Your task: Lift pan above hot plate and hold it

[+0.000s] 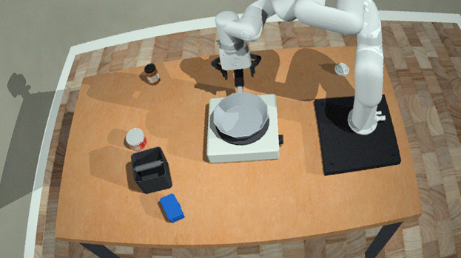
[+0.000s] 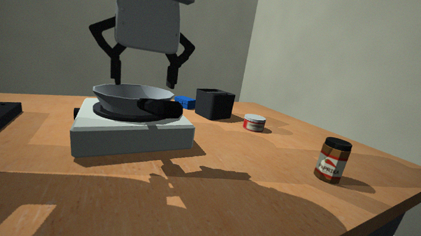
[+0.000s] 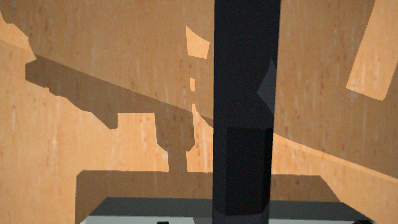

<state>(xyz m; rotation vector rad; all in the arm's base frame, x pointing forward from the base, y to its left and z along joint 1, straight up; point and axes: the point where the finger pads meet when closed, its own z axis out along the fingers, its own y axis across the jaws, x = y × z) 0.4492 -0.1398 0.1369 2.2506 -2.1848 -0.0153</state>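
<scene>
The grey pan lies 8 cm to the left of my hand and 6 cm below it. From my hand the other things lie so: hot plate: 2 cm behind, 14 cm to the left, 13 cm below; blue block: 24 cm ahead, 44 cm to the left, 14 cm below; paprika jar: 38 cm ahead, 15 cm to the right, 12 cm below.
</scene>
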